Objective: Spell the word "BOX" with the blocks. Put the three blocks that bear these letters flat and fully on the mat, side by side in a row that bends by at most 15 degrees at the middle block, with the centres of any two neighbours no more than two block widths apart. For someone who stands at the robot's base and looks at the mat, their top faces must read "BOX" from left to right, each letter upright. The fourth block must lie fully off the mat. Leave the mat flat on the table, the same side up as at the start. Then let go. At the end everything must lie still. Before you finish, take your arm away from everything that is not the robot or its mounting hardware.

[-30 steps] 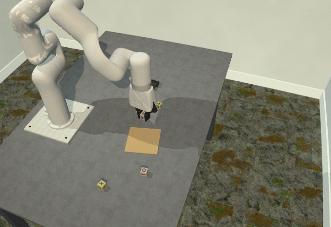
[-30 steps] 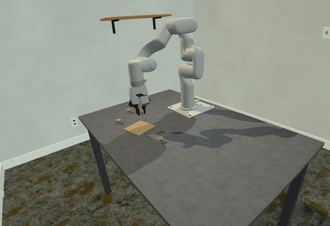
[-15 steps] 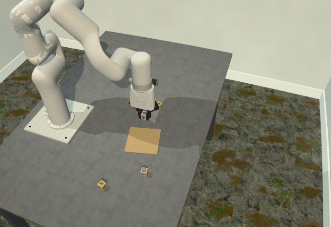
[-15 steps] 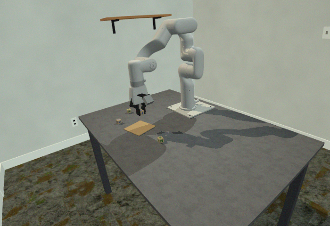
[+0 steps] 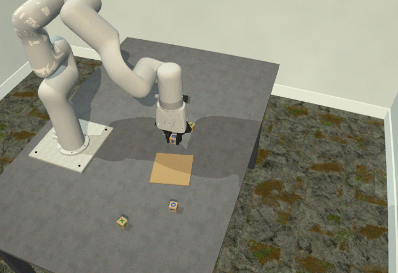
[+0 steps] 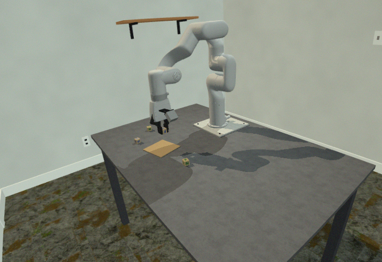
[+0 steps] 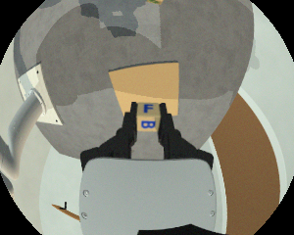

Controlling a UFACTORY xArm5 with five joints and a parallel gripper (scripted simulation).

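Right now my hand is 4 cm to the left of the tan mat and 12 cm above it. The rest, counted from my hand: X block: 6 cm behind, 31 cm to the right, 11 cm below; B block: 1 cm below; O block: 7 cm ahead, 20 cm to the right, 11 cm below.
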